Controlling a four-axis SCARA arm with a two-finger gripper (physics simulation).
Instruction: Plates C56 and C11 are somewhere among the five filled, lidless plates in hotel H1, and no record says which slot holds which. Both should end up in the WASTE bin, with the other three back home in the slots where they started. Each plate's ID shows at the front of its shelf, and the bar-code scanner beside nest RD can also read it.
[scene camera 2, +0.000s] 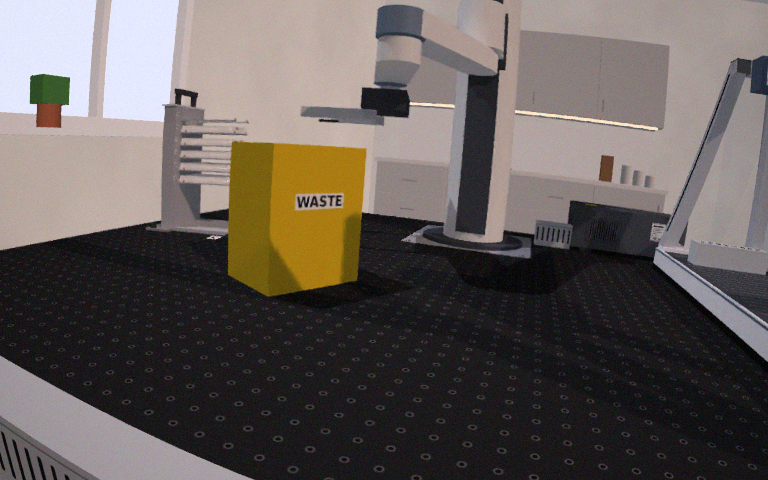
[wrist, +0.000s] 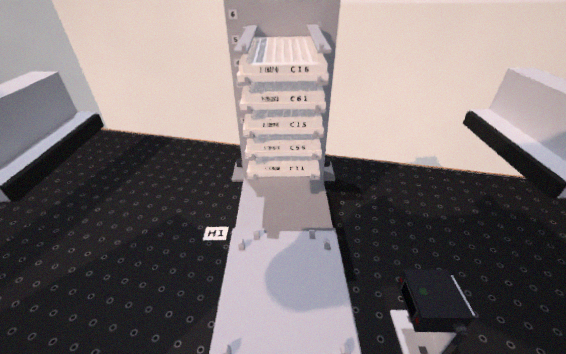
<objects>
my gripper: scene camera 2 311, 114; wrist 282, 98
</objects>
